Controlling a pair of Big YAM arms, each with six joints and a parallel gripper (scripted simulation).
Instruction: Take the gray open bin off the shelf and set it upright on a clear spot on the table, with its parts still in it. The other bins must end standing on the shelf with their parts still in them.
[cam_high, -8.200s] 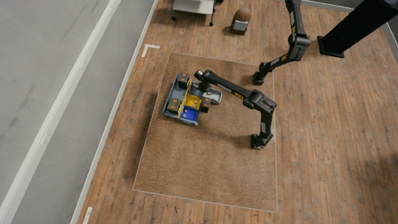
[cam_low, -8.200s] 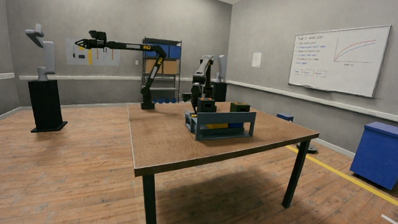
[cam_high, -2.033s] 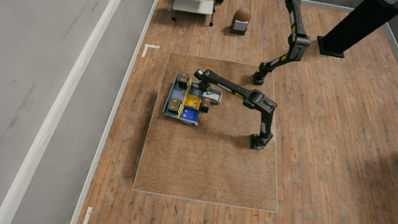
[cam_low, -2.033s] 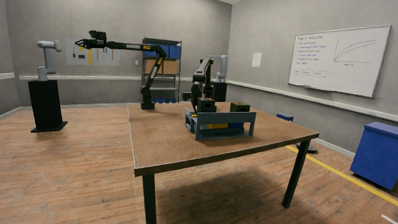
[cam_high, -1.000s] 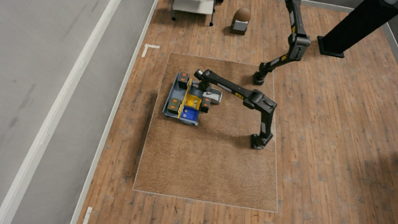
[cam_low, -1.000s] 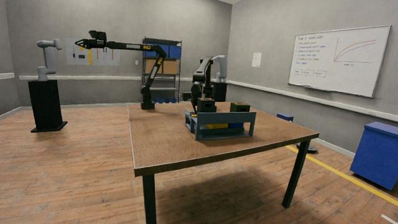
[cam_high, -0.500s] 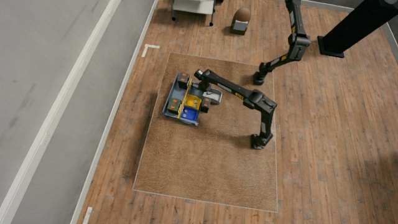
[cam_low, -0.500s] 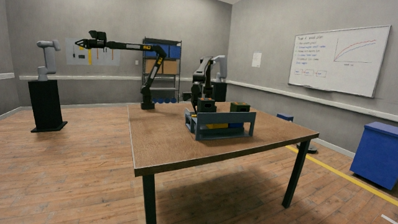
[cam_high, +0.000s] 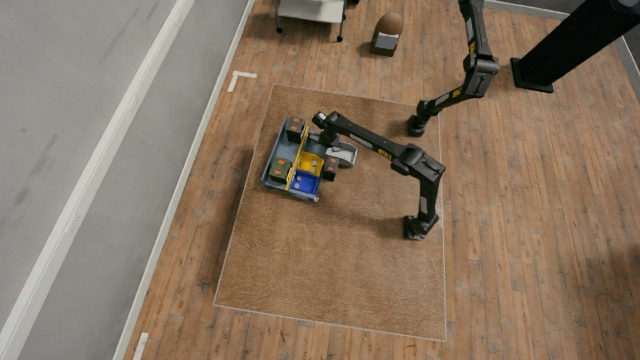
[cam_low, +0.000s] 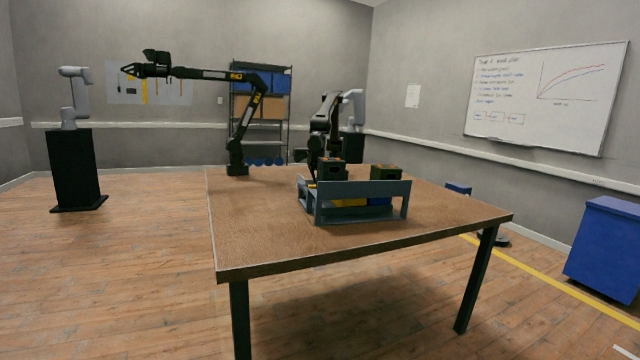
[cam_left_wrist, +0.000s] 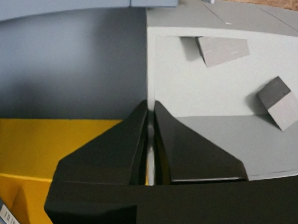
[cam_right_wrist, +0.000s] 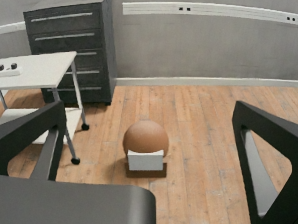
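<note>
The gray open bin is 8 cm behind my left hand, 1 cm to the left of it and 3 cm below it. The rest, counted from my left hand: blue-gray shelf (13 cm ahead, 10 cm to the left, 2 cm below); yellow bin (10 cm ahead, 10 cm to the left, 5 cm below); blue bin (11 cm ahead, 22 cm to the left, 5 cm below).
</note>
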